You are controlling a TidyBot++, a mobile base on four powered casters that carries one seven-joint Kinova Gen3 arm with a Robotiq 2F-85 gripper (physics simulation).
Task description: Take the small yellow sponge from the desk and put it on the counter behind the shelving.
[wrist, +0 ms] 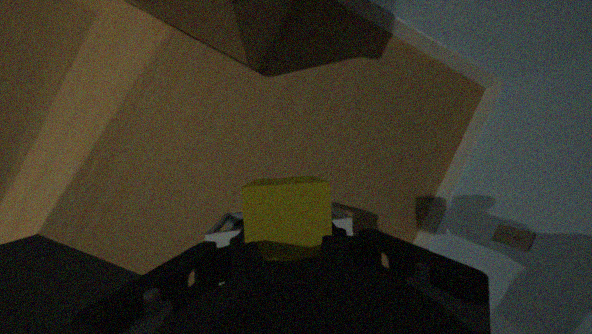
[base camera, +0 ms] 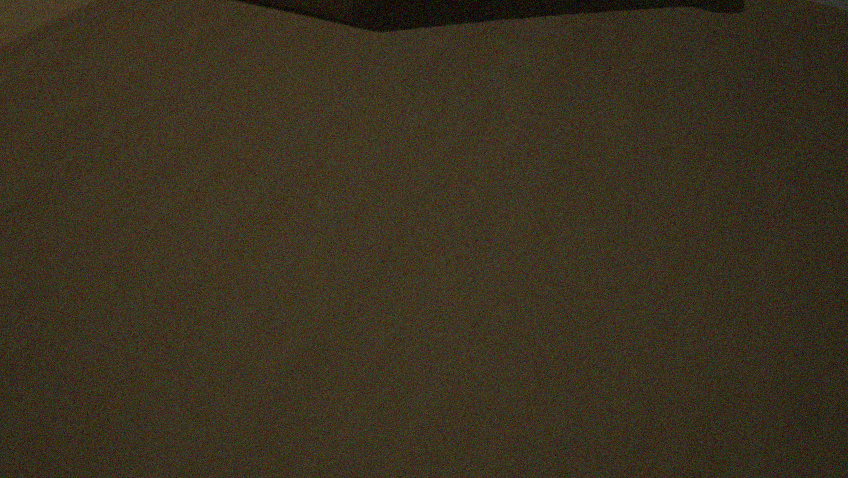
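Frame: origin at the arm's base, x back, y right, z up, level; metres.
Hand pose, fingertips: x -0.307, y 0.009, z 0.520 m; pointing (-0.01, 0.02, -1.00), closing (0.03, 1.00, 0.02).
After its pixels a point has its place.
The small yellow sponge (wrist: 287,212) {x -0.336, y 0.009, z 0.580 m} is in the lower middle of the wrist view, held upright between the fingertips of my gripper (wrist: 287,229) {x -0.307, y 0.009, z 0.520 m}. The gripper is shut on it, and brown floor shows beyond. The lower part of a dark brown cabinet, which looks like the counter's base (wrist: 310,37) (base camera: 534,8), shows at the top of both views, its lower corner pointing toward me. Its top surface does not show. The sponge and gripper do not show in the base view. The desk and shelving cannot be made out.
Brown floor (wrist: 300,125) {x -0.554, y 0.148, z -0.397 m} (base camera: 415,237) {x -0.414, y 0.020, z -0.397 m} spreads before the cabinet, with a lighter strip at the left of the wrist view. A blue-grey wall (wrist: 540,125) {x -0.425, y 1.084, z -0.070 m} with a pale baseboard (wrist: 462,155) {x -0.321, y 1.005, z -0.345 m} stands at the right. A black shape (wrist: 50,285) {x 0.020, y -0.876, z -0.180 m} at the lower left is too dark to identify.
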